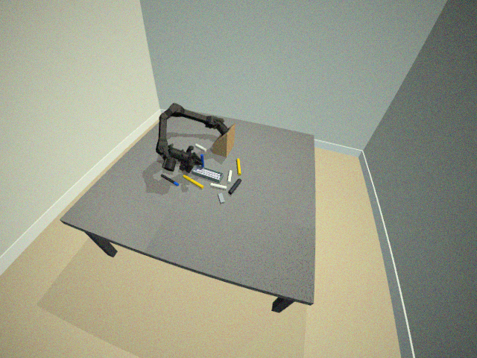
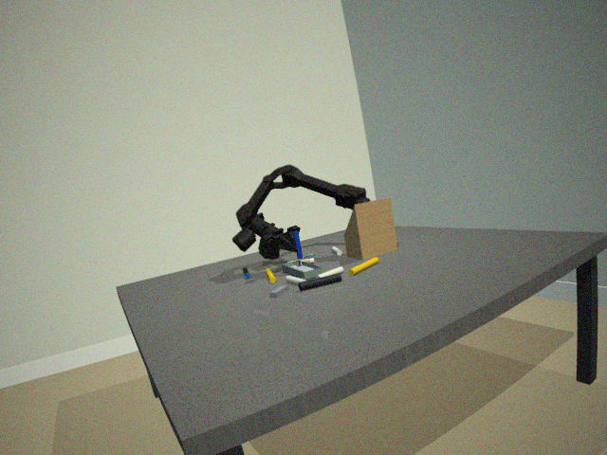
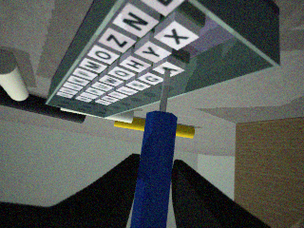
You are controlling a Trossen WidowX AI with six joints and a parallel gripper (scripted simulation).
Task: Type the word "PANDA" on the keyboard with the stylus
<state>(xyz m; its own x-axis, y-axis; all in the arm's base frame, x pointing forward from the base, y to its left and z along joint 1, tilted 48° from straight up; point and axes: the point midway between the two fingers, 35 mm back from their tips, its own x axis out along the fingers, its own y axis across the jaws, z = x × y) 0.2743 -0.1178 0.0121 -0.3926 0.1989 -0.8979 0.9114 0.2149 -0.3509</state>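
Right now the blue stylus is 10 mm below my gripper tip. The rest, counted from my gripper tip: stylus tip (50 mm below); black-and-blue pen (150 mm ahead, 140 mm to the right, 60 mm below); black cylinder (230 mm to the left, 70 mm ahead, 60 mm below).
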